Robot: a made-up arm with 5 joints.
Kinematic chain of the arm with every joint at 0, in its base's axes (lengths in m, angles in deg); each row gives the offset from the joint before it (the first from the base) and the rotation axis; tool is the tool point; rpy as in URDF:
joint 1: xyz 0 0 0.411 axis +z
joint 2: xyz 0 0 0 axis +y
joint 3: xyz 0.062 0 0.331 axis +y
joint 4: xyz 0.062 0 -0.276 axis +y
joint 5: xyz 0.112 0 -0.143 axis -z
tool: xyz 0 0 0 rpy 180 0 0
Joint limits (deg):
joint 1: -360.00..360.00
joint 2: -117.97..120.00
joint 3: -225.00..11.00
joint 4: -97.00..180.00
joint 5: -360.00..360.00
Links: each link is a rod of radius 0.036 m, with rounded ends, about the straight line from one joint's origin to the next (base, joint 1, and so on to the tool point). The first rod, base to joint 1, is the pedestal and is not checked.
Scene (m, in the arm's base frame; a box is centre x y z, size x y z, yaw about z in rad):
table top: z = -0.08
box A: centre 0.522 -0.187 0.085 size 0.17 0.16 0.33 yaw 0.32
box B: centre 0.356 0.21 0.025 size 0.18 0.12 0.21 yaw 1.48
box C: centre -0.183 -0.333 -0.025 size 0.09 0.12 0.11 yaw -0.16
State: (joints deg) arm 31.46 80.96 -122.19 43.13 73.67
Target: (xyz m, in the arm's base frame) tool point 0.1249 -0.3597 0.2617
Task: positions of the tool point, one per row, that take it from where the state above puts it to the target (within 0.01 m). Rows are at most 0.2 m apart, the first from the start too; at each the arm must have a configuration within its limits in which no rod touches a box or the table.
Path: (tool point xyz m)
1: 0.6314 0.2134 0.1679
2: 0.6408 0.0660 0.2465
3: 0.6019 -0.0731 0.3213
4: 0.5220 -0.1870 0.3894
5: 0.4356 -0.2774 0.3466
6: 0.3335 -0.3368 0.3107
7: 0.2266 -0.3636 0.2824
8: 0.1249 -0.3597 0.2617

